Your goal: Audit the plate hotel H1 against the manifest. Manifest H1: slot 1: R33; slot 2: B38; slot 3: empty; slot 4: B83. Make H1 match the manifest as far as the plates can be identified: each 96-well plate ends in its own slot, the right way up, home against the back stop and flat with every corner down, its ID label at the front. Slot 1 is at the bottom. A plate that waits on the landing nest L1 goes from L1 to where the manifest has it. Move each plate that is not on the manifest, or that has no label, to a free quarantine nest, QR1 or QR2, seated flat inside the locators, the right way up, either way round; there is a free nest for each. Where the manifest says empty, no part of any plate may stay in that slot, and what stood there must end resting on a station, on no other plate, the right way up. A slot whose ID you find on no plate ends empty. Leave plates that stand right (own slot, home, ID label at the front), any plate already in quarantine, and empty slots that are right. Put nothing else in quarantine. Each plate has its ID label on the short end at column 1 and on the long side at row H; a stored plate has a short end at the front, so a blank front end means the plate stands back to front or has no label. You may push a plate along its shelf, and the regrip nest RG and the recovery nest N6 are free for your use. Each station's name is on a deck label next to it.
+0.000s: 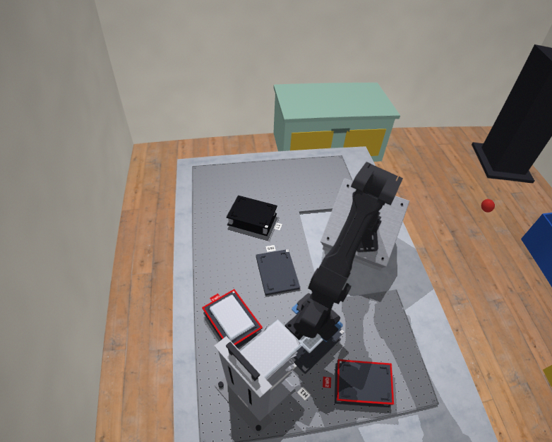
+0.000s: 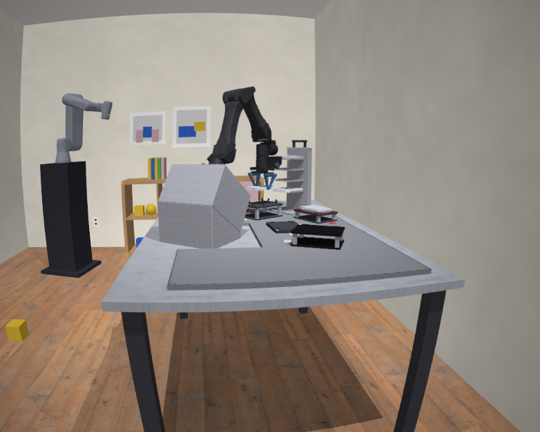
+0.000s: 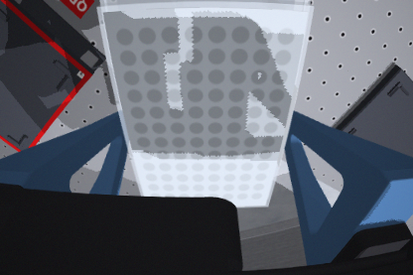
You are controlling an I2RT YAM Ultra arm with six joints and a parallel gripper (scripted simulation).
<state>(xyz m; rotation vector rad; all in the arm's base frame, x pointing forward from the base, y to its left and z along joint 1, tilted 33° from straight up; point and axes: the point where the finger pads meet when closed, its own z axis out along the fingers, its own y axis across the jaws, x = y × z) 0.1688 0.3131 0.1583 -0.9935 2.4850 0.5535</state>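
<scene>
My gripper is now 8 cm above the regrip nest RG. The rest, counted from my hand: H1 deck label 15 cm to the left, 13 cm below, 1 cm ahead; RG label 13 cm below, 8 cm to the right, 7 cm behind; white 96-well plate 13 cm to the left, 12 cm ahead, 2 cm below.
</scene>
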